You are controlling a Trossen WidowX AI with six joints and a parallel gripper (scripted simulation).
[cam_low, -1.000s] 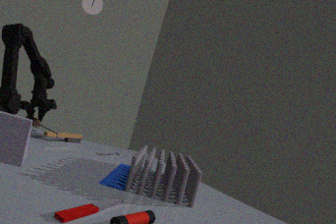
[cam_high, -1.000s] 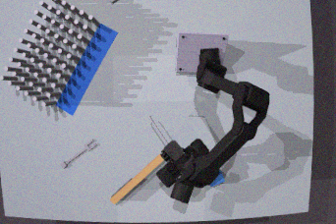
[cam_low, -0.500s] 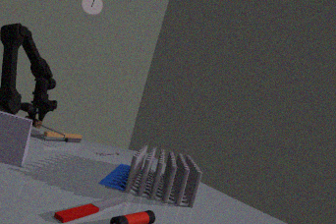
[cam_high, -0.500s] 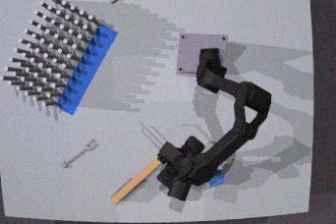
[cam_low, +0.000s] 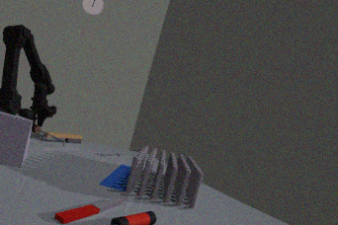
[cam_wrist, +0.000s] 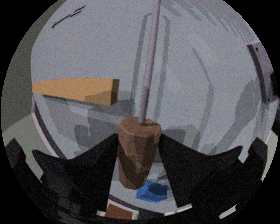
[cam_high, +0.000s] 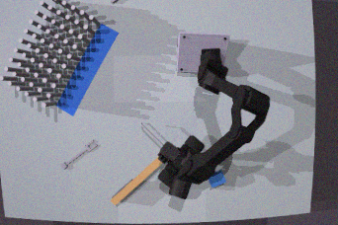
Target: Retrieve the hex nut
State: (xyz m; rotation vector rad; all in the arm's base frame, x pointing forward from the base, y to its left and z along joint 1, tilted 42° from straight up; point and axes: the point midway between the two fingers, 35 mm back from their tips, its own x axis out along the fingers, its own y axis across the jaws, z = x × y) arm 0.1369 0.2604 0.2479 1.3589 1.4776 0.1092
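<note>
Now: gripper tip 6 cm to the left of the brown-handled hook tool and 5 cm short of it. Also, from my gripper tip: wrench (38 cm ahead, 4 cm below, 3 cm to the right); blue taped strip (35 cm to the right, 32 cm ahead, 4 cm below); hex nut (48 cm to the right, 43 cm ahead, 4 cm below).
</note>
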